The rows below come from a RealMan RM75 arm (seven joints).
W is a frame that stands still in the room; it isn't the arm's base.
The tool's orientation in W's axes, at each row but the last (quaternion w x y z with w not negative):
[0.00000 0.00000 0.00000 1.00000]
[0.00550 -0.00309 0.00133 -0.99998]
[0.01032 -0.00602 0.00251 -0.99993]
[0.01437 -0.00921 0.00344 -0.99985]
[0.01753 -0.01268 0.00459 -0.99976]
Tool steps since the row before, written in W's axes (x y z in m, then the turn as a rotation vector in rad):
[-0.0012 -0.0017 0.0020 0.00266 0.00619 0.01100]
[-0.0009 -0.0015 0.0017 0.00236 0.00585 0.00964]
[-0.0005 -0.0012 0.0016 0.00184 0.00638 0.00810]
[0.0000 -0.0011 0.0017 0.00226 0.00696 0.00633]
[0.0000 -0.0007 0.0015 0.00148 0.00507 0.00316]
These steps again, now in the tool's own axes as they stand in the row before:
[0.0012 0.0017 0.0020 -0.00266 -0.00619 0.01100]
[0.0009 0.0015 0.0017 -0.00236 -0.00585 0.00964]
[0.0005 0.0012 0.0016 -0.00187 -0.00638 0.00809]
[0.0001 0.0011 0.0017 -0.00234 -0.00694 0.00632]
[0.0001 0.0007 0.0015 -0.00158 -0.00505 0.00315]

